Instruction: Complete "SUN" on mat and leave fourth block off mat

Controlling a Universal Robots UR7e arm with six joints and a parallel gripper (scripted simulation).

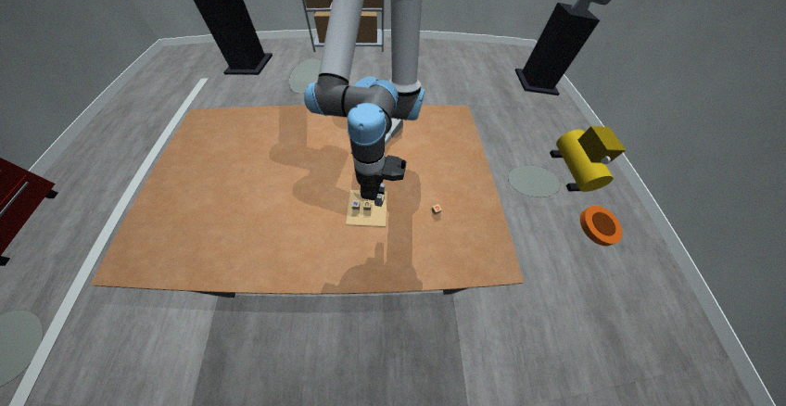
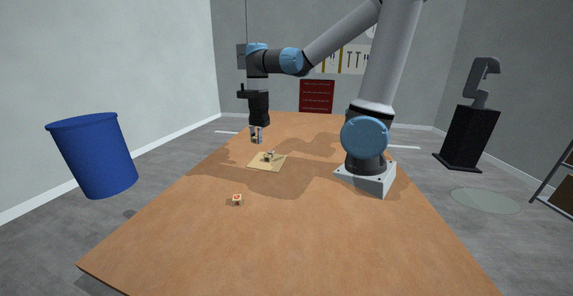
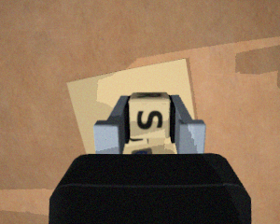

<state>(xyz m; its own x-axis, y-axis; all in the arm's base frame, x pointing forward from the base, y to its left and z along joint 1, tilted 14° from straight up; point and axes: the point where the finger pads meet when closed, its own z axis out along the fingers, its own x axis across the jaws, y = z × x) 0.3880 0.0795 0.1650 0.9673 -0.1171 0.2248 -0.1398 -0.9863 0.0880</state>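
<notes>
Now: hand 2 cm past the letter block, 5 cm to the left of it and 11 cm above it. From my hand the other things lie so: mat 2 cm behind, 5 cm to the right, 12 cm below.
</notes>
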